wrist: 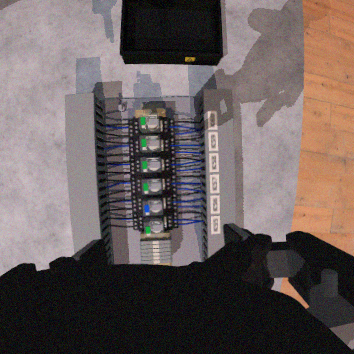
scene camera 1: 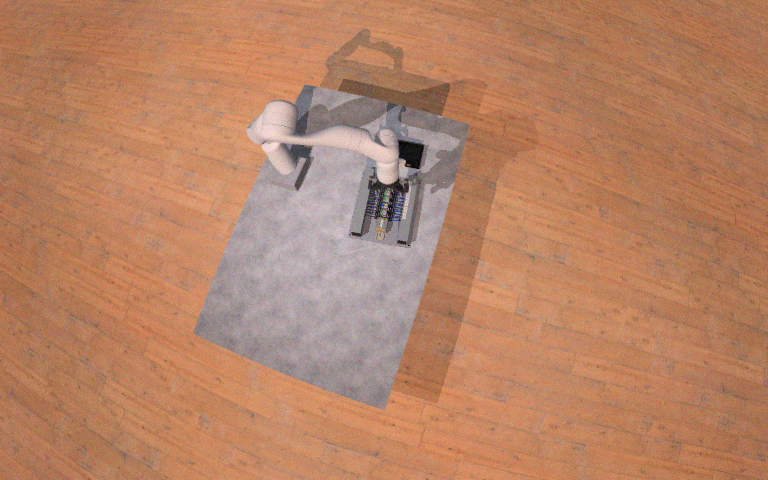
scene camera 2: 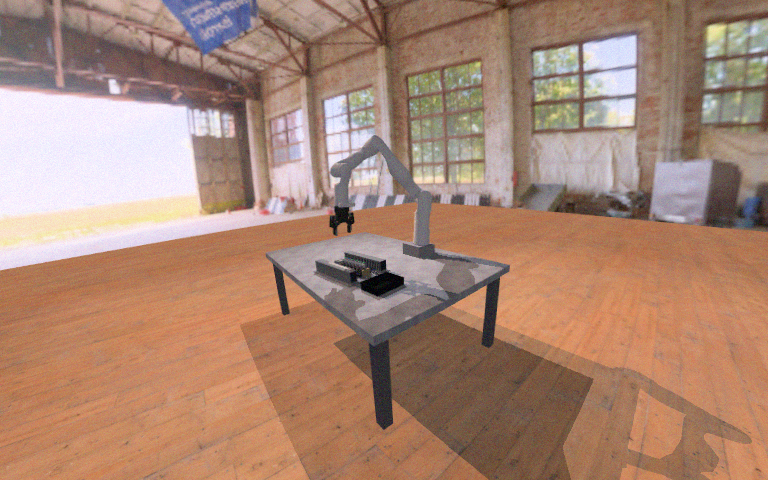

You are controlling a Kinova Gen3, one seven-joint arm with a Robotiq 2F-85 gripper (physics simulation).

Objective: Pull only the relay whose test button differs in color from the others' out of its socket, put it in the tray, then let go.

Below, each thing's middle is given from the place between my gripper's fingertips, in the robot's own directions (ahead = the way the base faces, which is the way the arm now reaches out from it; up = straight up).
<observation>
Right now my hand is 200 mm above the grey panel [scene camera 1: 390, 237], 20 mm past it and 10 mm to the right of it.
</observation>
